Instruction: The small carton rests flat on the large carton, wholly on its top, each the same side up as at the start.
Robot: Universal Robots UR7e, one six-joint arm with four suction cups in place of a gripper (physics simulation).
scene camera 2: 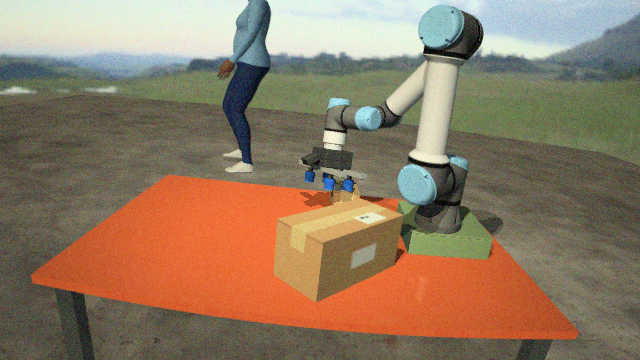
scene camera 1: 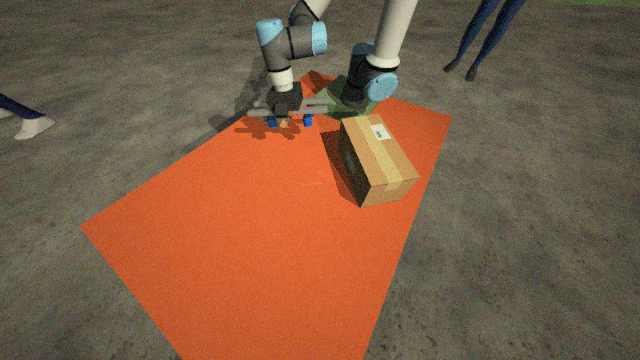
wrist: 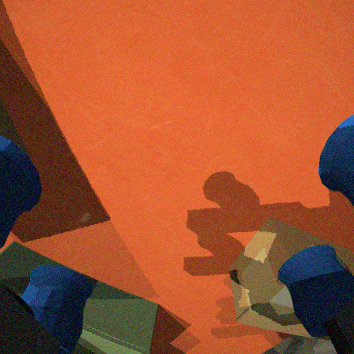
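Seen in the pictures: end effector, tool point: point(scene camera 2: 327, 185) point(scene camera 1: 292, 120) point(wrist: 184, 235); arm's base, origin of the base link: point(scene camera 2: 437, 223) point(scene camera 1: 355, 99).
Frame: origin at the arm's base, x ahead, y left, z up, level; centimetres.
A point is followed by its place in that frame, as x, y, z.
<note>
The large carton point(scene camera 1: 376, 155) @[35.2, 27.1, 7.8] point(scene camera 2: 350, 235) @[29.1, 34.6, 7.2] stands on the orange table, its taped side with the small white label up. The small carton point(scene camera 1: 283, 123) @[31.2, -21.3, -5.4] point(scene camera 2: 344, 196) @[30.4, -21.2, -1.5] point(wrist: 262, 250) @[31.7, -21.1, -4.5] is near the table's rear edge, behind the large carton in the scene camera 2 view and partly hidden by it. In the wrist view one blue suction cup covers part of the small carton. My gripper point(scene camera 1: 290, 121) @[36.7, -8.7, 5.7] point(scene camera 2: 329, 180) is open, with its cups in the air, above and partly beside the small carton. I see no carton stuck to the cups.
The orange table point(scene camera 1: 225, 250) @[84.9, 4.6, -7.7] point(scene camera 2: 200, 250) @[68.7, 24.5, -7.7] point(wrist: 175, 75) @[42.2, -3.8, -7.7] bears both cartons. The arm's green base block point(scene camera 1: 330, 94) @[4.7, -12.0, 0.5] point(scene camera 2: 450, 245) @[-3.4, 8.1, -3.7] point(wrist: 122, 320) @[10.7, -12.6, -2.9] stands near the large carton's rear end. A person point(scene camera 2: 246, 100) stands on the ground behind the table.
</note>
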